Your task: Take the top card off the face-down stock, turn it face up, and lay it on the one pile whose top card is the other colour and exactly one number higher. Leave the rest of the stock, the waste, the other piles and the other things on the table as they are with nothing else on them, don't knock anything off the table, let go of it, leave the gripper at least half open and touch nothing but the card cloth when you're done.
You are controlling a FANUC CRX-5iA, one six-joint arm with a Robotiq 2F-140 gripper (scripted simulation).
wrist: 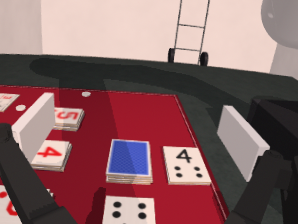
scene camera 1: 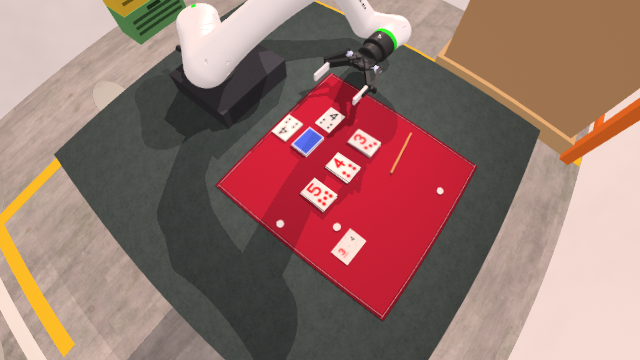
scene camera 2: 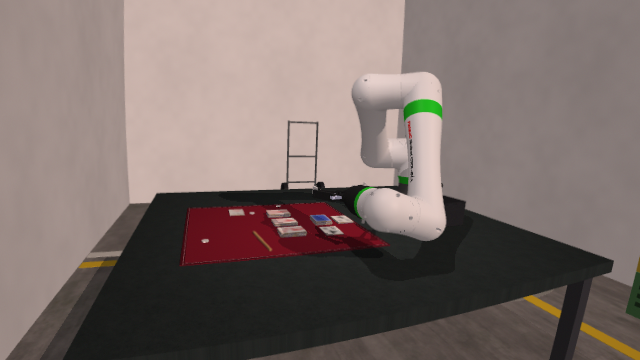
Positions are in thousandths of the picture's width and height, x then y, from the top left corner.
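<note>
From scene camera 1 you'd see my gripper (scene camera 1: 521, 249). The wrist view shows my gripper (wrist: 468, 511) too, and there's a red card cloth (wrist: 364, 516) in it as well.
</note>
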